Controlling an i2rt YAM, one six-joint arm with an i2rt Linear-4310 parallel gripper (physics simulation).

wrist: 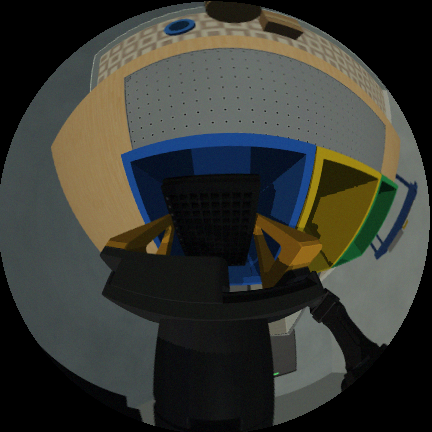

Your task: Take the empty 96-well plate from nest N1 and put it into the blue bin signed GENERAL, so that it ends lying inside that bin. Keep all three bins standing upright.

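Frame: origin at the arm's base, x right, y ahead, z up, level; centimetres.
Where they show: gripper, fingertip midpoint: (213,217).
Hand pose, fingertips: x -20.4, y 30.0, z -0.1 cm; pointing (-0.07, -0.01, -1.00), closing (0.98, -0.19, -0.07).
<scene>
After its pixels a point has its place.
The 96-well plate (215,215) {x -19.9, y 30.9, z 0.9 cm} is black and gridded, and shows in the middle of the wrist view. My gripper (213,217) {x -20.4, y 30.0, z -0.1 cm} is shut on it, with one orange finger on each long side. The blue bin (220,140) {x -18.3, y 37.3, z 3.1 cm} stands upright below, and its walls surround the plate in the view; the plate looks to be over or within its opening, and how deep it hangs is hard to tell. The bin's floor is largely hidden by the plate and gripper. No GENERAL sign or nest N1 can be made out.
The yellow bin (345,215) {x -0.7, y 27.4, z -0.1 cm} stands upright right beside the blue bin, with the green bin (377,220) {x 12.2, y 25.8, z 1.8 cm} beyond it. A grey perforated board (240,95) {x -13.3, y 45.4, z -14.9 cm} lies behind the bins on the wooden table (90,165) {x -59.3, y 44.6, z -16.2 cm}. A blue frame-like object (400,220) is at the far right.
</scene>
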